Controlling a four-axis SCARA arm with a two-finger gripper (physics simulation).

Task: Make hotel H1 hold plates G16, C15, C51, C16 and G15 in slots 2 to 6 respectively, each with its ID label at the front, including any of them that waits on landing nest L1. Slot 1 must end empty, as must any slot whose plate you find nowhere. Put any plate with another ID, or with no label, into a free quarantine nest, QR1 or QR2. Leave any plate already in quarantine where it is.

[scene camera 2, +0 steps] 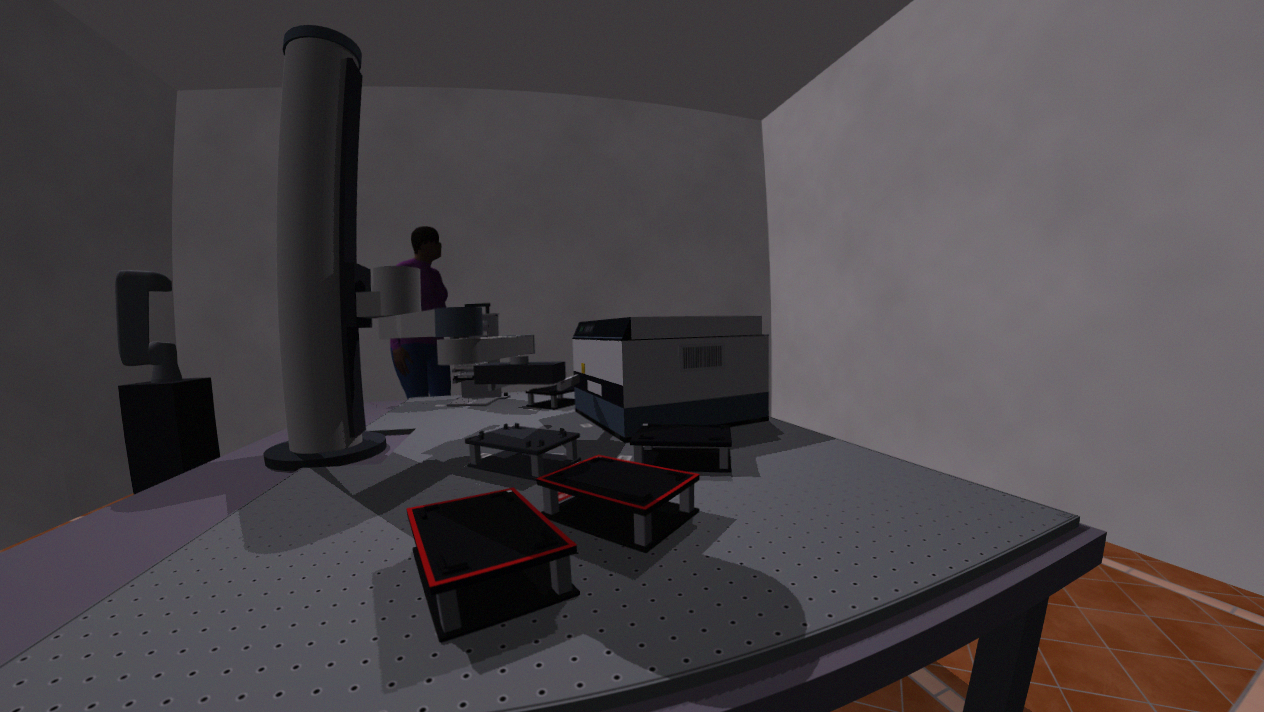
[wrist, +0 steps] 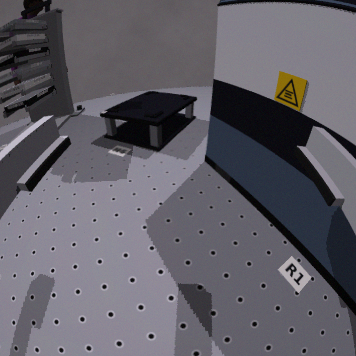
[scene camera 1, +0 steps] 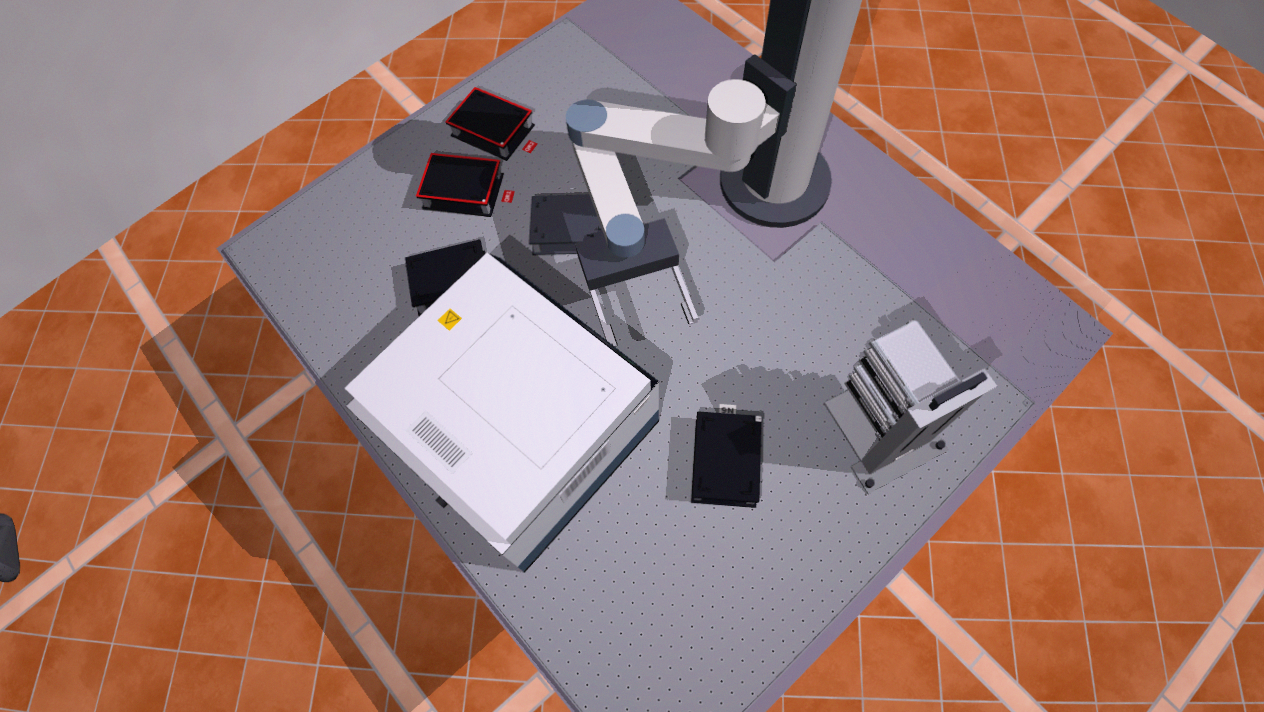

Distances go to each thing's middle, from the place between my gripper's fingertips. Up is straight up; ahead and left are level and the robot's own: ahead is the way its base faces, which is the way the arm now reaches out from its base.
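With the white instrument (scene camera 1: 547,519) as the reference, my gripper is 1 cm above it, 6 cm to the left of it and 30 cm short of it. Landing nest L1 (scene camera 1: 440,269) is 7 cm below my hand, 42 cm to the right of it and 20 cm ahead of it. The dark grey nest (scene camera 2: 513,439) is also 7 cm below my hand, but 35 cm to the right of it and 7 cm behind it. As for hotel H1 (scene camera 1: 888,449), it stands 4 cm above my hand, 46 cm to the left of it and 20 cm behind it.
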